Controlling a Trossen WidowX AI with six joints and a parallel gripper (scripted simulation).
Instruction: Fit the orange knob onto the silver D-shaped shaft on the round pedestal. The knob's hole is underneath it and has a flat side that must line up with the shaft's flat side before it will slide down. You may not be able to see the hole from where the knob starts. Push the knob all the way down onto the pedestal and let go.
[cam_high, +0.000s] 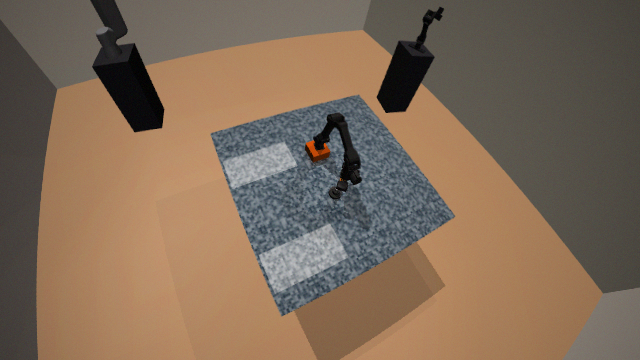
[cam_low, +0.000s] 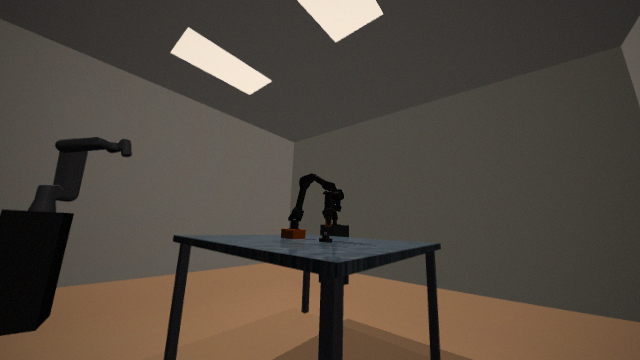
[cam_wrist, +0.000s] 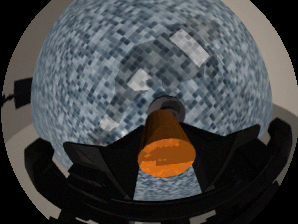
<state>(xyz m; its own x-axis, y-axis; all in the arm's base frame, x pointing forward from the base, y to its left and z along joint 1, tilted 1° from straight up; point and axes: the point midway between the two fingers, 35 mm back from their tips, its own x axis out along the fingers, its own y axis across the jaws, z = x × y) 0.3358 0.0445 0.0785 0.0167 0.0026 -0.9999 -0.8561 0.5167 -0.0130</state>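
Now: the round pedestal 7 cm below my gripper tip, 3 cm to the right of it and 1 cm ahead of it. From my gripper tip the other things lie so: orange knob: 3 cm above.
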